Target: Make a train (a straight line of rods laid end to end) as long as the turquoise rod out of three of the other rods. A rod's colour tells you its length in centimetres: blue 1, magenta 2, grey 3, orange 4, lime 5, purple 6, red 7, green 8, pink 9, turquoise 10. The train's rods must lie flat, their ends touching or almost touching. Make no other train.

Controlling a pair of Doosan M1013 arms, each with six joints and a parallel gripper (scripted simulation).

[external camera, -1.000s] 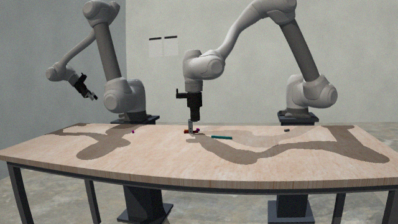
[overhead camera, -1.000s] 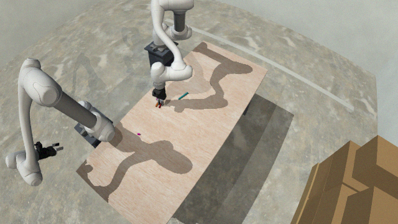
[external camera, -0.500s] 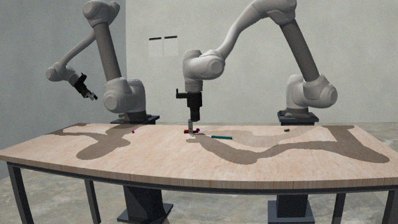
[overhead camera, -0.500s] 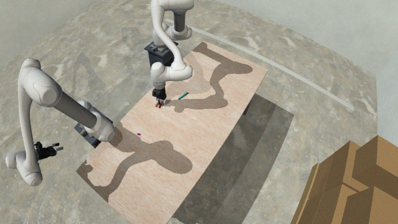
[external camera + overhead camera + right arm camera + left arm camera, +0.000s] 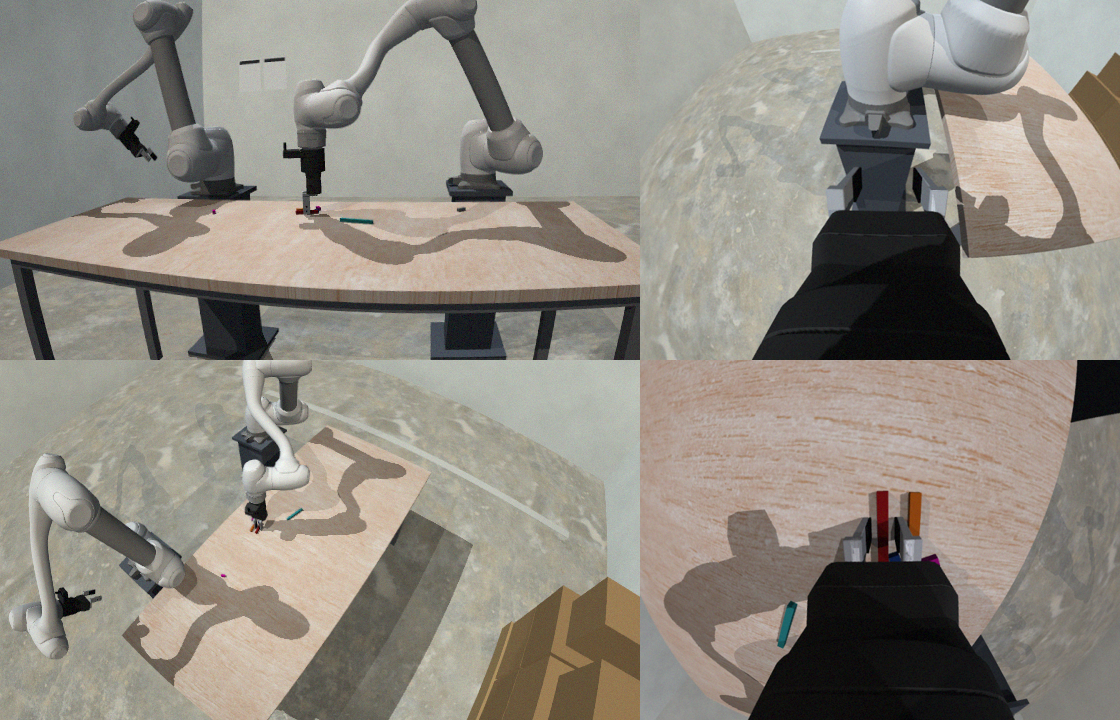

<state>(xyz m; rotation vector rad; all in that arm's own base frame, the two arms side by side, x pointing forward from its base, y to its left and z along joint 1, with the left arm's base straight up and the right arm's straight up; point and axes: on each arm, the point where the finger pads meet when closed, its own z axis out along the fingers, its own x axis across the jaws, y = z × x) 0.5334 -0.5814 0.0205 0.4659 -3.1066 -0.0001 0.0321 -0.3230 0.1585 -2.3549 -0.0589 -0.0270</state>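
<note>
Now: the red rod 20 mm below my left hand. Also, from my left hand: turquoise rod: 160 mm to the left, 120 mm ahead, 20 mm below; then orange rod: 30 mm behind, 20 mm to the right, 20 mm below; then blue rod: 30 mm to the left, 20 mm below, 20 mm behind.
</note>
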